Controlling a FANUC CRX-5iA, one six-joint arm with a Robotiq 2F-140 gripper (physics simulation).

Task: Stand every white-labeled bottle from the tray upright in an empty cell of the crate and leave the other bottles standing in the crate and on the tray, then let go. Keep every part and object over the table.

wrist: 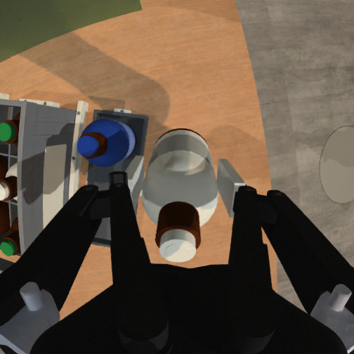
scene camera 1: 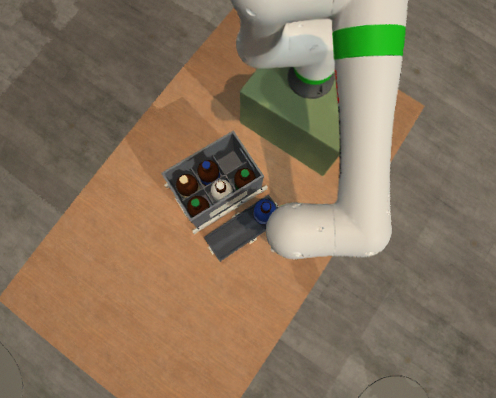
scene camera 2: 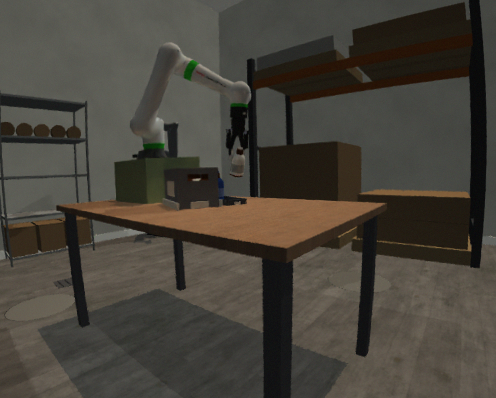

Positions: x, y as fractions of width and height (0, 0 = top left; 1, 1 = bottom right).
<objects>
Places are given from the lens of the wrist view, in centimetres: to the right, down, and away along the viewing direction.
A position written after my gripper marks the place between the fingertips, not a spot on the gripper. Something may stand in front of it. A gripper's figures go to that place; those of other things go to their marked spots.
my gripper (wrist: 0.51, 0.48): 0, -1, 21
white bottle (wrist: 0.51, 0.55): 0, 1, 17
</objects>
